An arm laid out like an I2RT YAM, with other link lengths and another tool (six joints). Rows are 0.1 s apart.
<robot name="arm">
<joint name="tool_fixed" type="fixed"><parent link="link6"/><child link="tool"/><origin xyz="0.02 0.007 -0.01" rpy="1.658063 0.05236 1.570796"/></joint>
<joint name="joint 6" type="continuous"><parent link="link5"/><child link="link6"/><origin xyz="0.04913 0 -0.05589"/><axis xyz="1 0 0"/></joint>
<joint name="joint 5" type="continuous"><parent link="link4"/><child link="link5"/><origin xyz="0.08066 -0.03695 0.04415"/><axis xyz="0 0 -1"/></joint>
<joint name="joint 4" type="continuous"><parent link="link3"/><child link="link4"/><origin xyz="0.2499 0.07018 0.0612"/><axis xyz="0 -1 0"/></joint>
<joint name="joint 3" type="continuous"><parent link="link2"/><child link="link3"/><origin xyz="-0.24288 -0.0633 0"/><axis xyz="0 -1 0"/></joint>
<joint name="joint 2" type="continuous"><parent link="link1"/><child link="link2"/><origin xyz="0.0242 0.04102 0.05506"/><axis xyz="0 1 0"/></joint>
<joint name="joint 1" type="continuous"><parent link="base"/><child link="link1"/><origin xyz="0 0 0.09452"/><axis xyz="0 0 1"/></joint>
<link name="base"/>
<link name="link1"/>
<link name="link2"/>
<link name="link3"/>
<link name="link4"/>
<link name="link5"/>
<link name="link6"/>
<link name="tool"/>
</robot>
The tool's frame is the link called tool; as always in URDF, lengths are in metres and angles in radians. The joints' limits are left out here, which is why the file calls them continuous.
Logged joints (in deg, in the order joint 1, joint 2, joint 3, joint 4, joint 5, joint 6), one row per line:
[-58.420, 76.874, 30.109, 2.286, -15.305, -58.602]
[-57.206, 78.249, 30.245, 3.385, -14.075, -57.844]
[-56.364, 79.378, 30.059, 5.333, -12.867, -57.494]
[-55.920, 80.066, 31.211, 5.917, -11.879, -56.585]
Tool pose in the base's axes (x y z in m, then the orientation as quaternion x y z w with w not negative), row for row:
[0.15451, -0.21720, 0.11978, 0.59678, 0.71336, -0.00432, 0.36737]
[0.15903, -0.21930, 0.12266, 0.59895, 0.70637, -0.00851, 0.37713]
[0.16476, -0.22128, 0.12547, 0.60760, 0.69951, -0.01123, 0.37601]
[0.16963, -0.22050, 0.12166, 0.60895, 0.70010, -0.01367, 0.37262]
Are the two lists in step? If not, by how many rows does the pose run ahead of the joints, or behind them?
The pose runs 2 rows behind the joints: the pose in row i belongs to the joints in row i - 2.
